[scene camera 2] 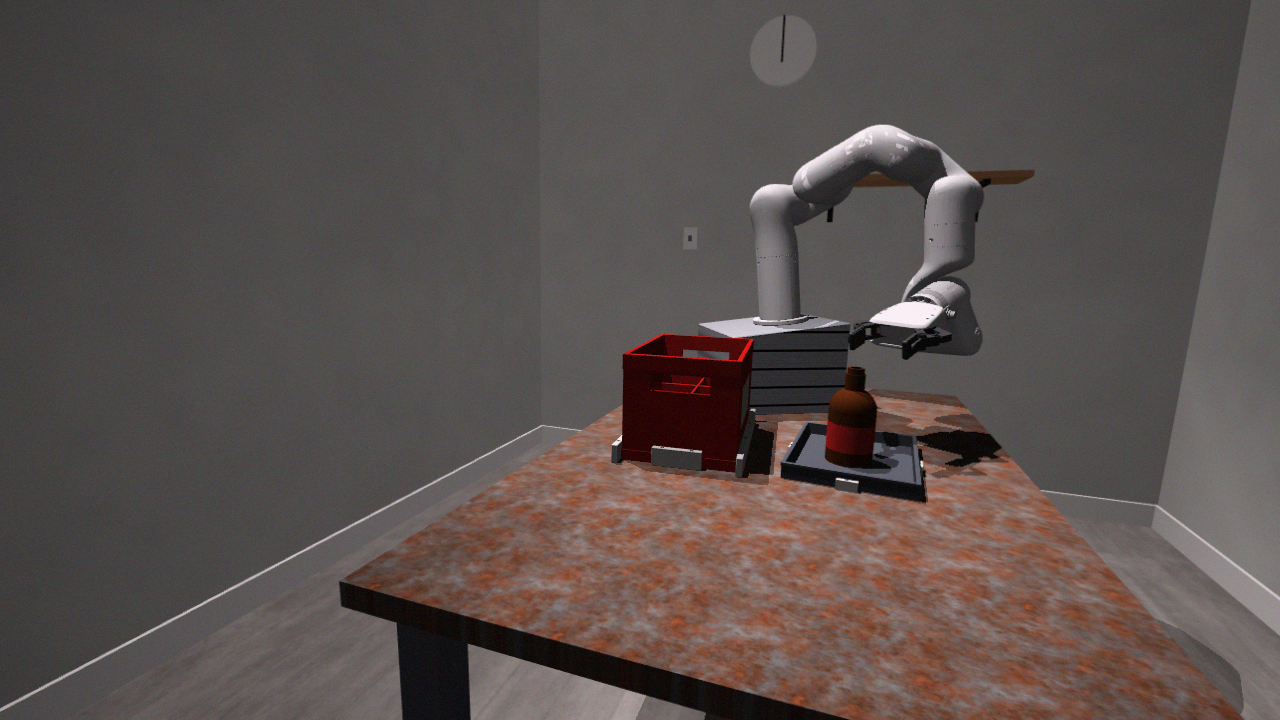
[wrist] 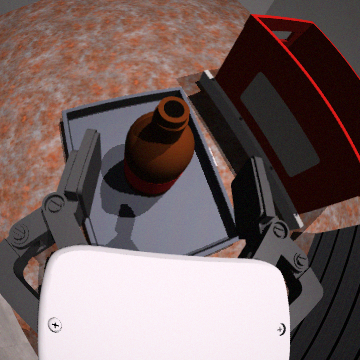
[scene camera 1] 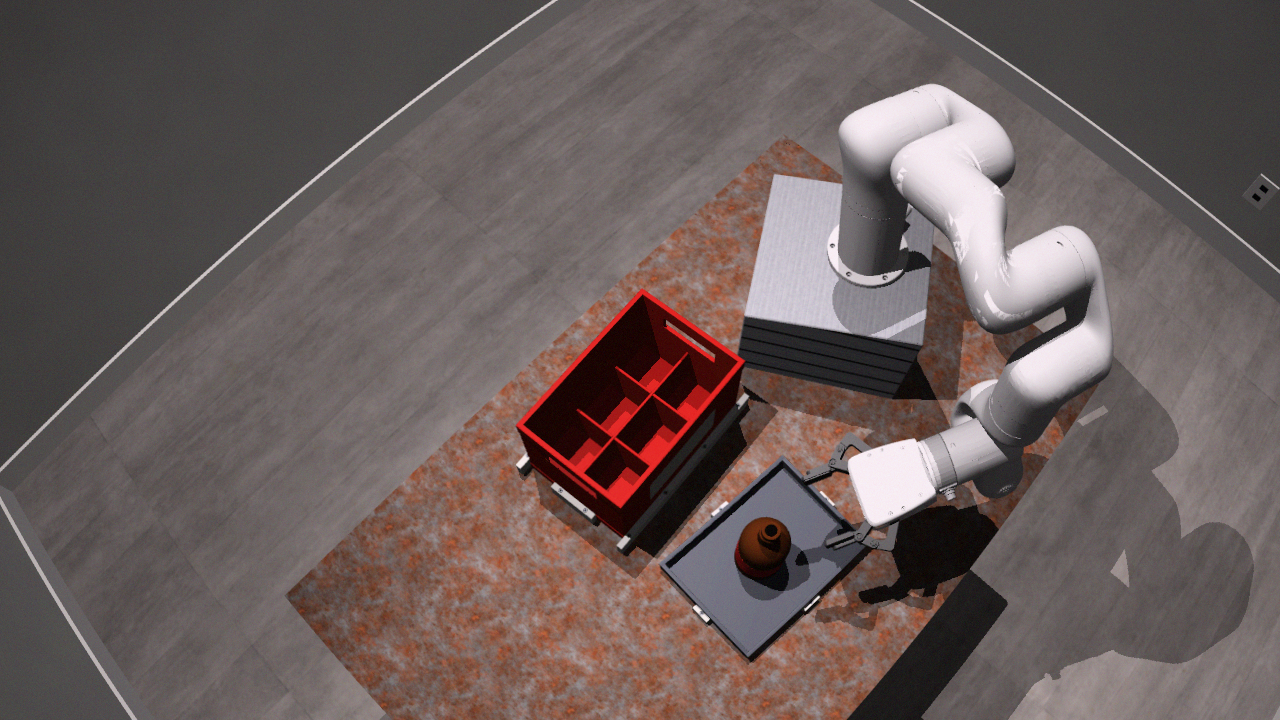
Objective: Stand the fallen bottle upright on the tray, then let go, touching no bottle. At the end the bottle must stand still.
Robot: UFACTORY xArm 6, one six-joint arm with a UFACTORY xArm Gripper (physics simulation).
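Observation:
The brown bottle with a red label stands upright on the grey tray, near its middle. My gripper is wide open with nothing between its fingers. In scene camera 2 it is higher than the bottle's neck, behind and to the right of it. In scene camera 1 its fingertips are over the tray's edge on the arm's side, apart from the bottle. In the wrist view the bottle shows beyond the fingers, its mouth pointing up.
A red crate with compartments stands on the table beside the tray, with a narrow gap between. White brackets sit around crate and tray. The arm's grey pedestal stands behind them.

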